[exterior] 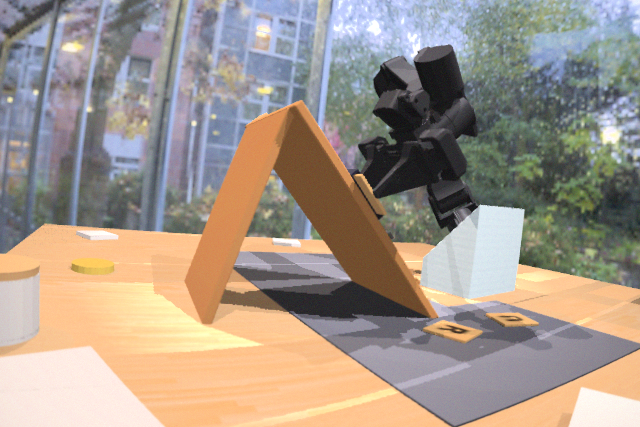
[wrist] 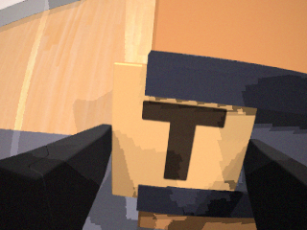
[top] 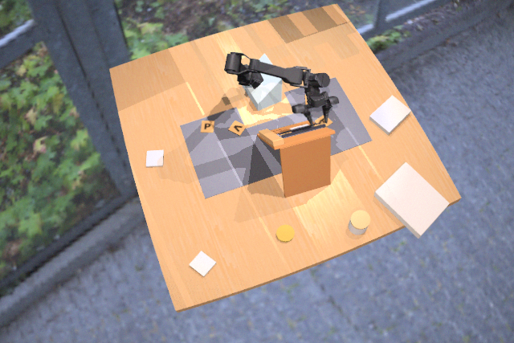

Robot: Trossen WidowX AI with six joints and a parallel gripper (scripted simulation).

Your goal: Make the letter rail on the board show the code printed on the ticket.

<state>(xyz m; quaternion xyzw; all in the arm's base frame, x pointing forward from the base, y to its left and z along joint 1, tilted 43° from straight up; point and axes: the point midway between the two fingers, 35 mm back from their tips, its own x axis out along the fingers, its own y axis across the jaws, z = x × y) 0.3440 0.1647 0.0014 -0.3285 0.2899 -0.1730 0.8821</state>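
My gripper tip is 80 mm above the white ticket, 70 mm past it and 50 mm to the left of it. Round my gripper tip: t tile right at my gripper tip; then grey mat 170 mm below, 170 mm behind, 130 mm to the right.
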